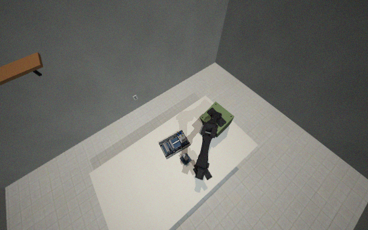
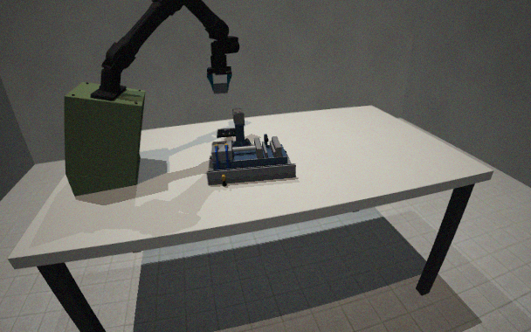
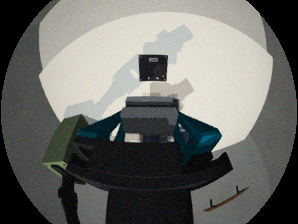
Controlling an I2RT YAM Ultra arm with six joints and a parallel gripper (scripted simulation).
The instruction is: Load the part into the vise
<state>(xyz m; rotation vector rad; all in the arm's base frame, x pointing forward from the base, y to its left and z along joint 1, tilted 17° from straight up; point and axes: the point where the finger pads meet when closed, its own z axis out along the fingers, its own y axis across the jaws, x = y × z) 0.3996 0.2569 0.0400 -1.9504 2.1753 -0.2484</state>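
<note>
Right now my hand is 10 mm to the right of the grey block part. From my hand the other things lie so: cylinder rod: 50 mm ahead, 350 mm to the right, 140 mm below; then black infeed plate: 10 mm ahead, 20 mm to the left, 220 mm below; then air cylinder: 30 mm behind, 340 mm to the right, 140 mm below.
</note>
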